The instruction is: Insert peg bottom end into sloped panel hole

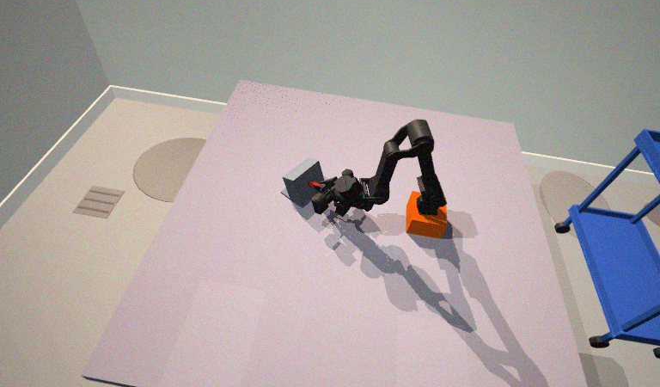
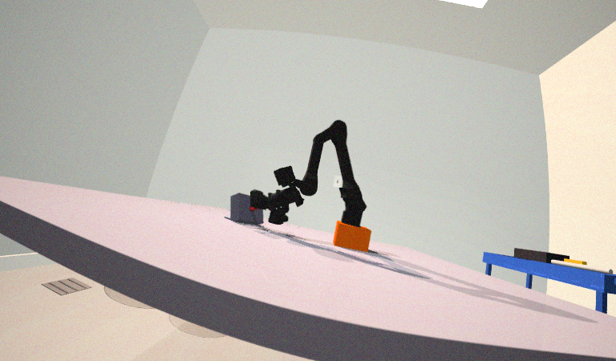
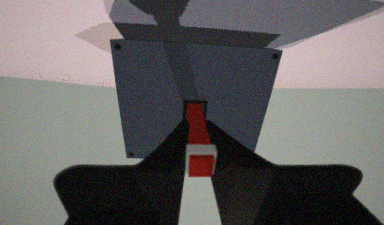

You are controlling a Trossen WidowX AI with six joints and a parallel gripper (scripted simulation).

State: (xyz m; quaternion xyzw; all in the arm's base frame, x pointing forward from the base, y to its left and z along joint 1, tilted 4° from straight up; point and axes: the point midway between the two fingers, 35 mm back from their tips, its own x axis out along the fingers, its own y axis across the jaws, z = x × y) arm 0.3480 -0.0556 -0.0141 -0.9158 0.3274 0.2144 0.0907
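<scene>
The sloped panel lies 40 mm ahead of my gripper tip, 30 mm to the right of it and 20 mm below it. From my gripper tip the other things lie so: red square peg (10 mm behind, 10 mm to the left, 10 mm above).
</scene>
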